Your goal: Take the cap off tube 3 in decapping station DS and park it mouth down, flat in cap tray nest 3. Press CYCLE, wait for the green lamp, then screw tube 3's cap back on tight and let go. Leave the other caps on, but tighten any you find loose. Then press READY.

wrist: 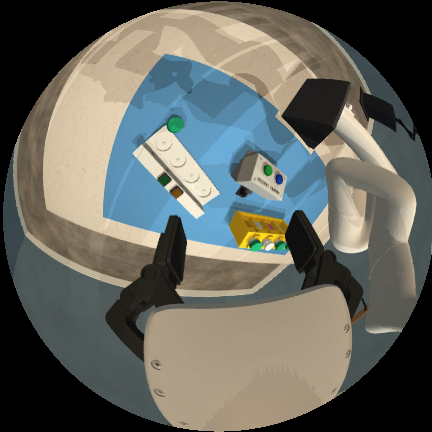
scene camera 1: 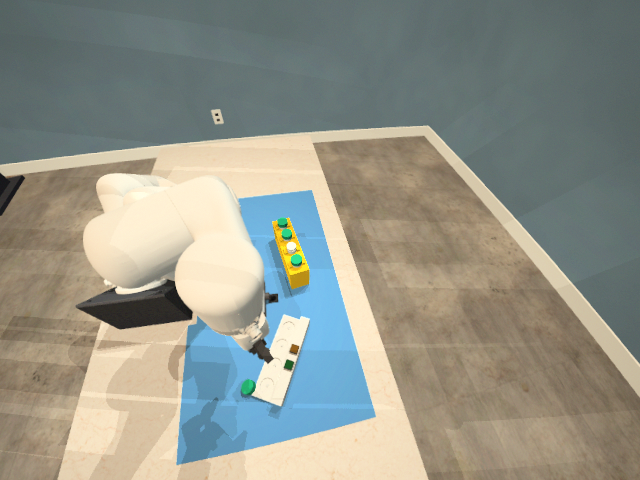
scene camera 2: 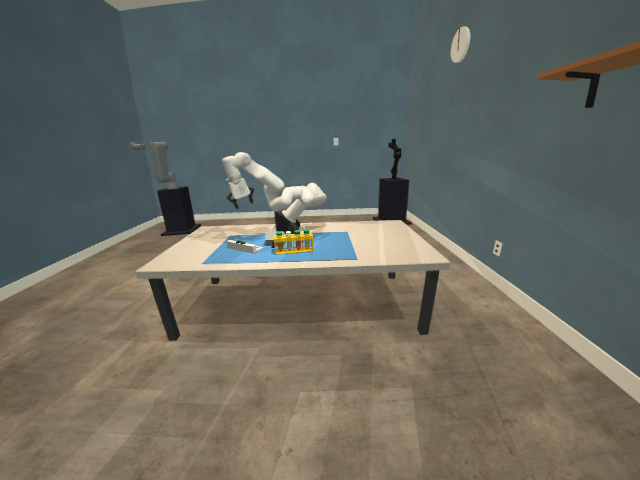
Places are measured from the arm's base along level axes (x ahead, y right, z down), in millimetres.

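Pixels of known places: gripper, fingertip midpoint: (wrist: 238,225) (scene camera 2: 244,205); arm's base, link origin: (wrist: 334,115) (scene camera 1: 142,286) (scene camera 2: 288,217).
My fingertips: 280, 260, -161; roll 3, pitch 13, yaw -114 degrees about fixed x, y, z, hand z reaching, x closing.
Ahead of a thing's pixels: the offset from my fingertips to its top centre, as dx, dy, dz. "spot": to the spot under its first point. Level surfaces: height alone.
The yellow rack @[+159, -276, +152] (scene camera 1: 299,279) (scene camera 2: 293,251) (wrist: 241,228) holds upright tubes. Three green caps and a white cap @[+159, -250, +135] (scene camera 1: 291,248) (scene camera 2: 288,233) (wrist: 269,244) show on them; tube numbers and cap tightness are unreadable. The white tray @[+53, +25, +201] (scene camera 1: 276,395) (scene camera 2: 242,246) (wrist: 189,170) has four empty round nests, a dark green square @[spot: +63, +57, +201] (scene camera 1: 288,364) (wrist: 164,179) and a brown square @[spot: +88, +24, +201] (scene camera 1: 294,348) (wrist: 176,192). A green disc @[-49, +69, +229] (scene camera 1: 248,387) (wrist: 175,124) lies by its end. A grey-white box @[+1, -166, +171] (scene camera 2: 269,239) (wrist: 257,172) has green and blue buttons. My gripper (scene camera 1: 273,329) (scene camera 2: 244,204) (wrist: 238,225) is open and empty, high above the table.
A blue mat @[dz +255] (scene camera 1: 330,382) (scene camera 2: 336,248) (wrist: 125,200) lies under these things on the table @[dz +257] (scene camera 2: 403,248). The box stands behind the rack in the second scene view; the arm hides it in the first. A small dark block @[spot: +64, -155, +247] (wrist: 243,191) sits beside it.
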